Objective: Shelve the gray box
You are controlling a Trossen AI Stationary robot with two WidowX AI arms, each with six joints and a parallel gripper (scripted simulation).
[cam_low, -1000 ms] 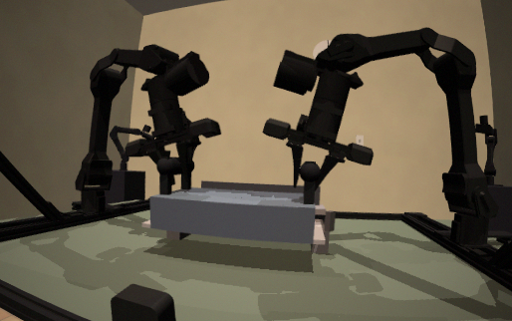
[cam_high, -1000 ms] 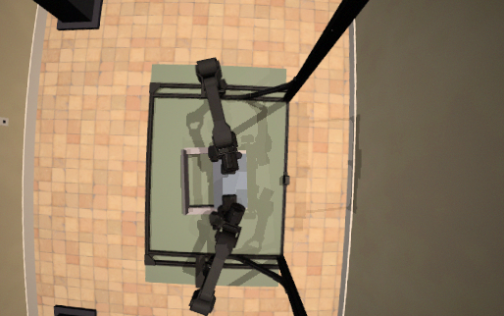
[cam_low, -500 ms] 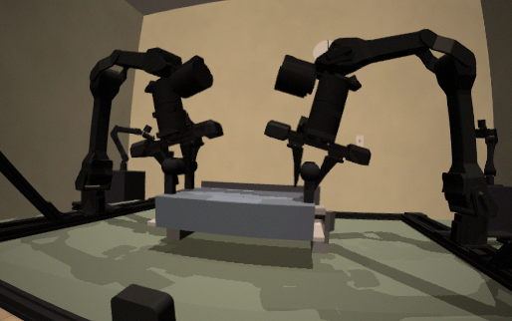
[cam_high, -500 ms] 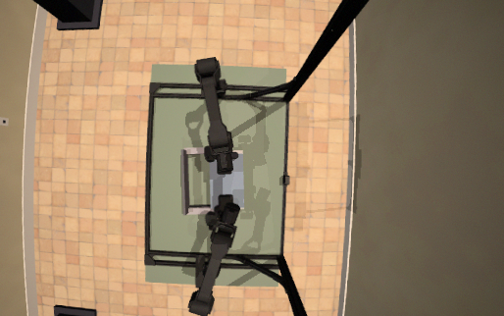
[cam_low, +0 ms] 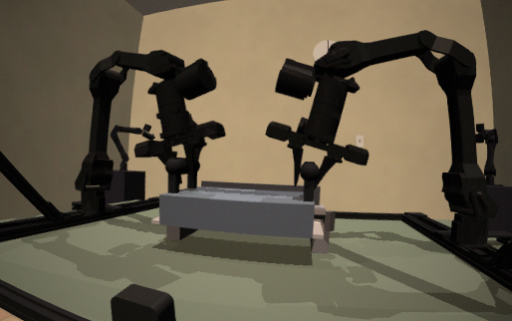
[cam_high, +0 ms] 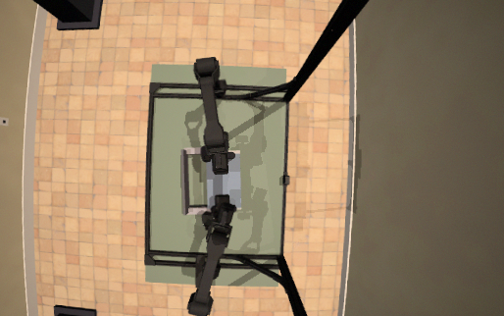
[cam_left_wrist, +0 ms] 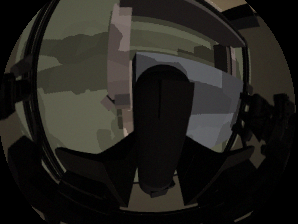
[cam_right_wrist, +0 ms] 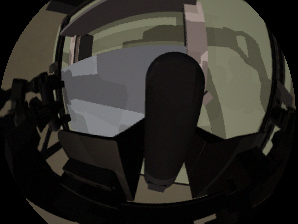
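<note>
My left gripper is now 10 mm short of the box, 120 mm to the left of it and 50 mm above it.
Now: right hand 12 cm to the right of the box, 5 cm above it and 1 cm past it.
</note>
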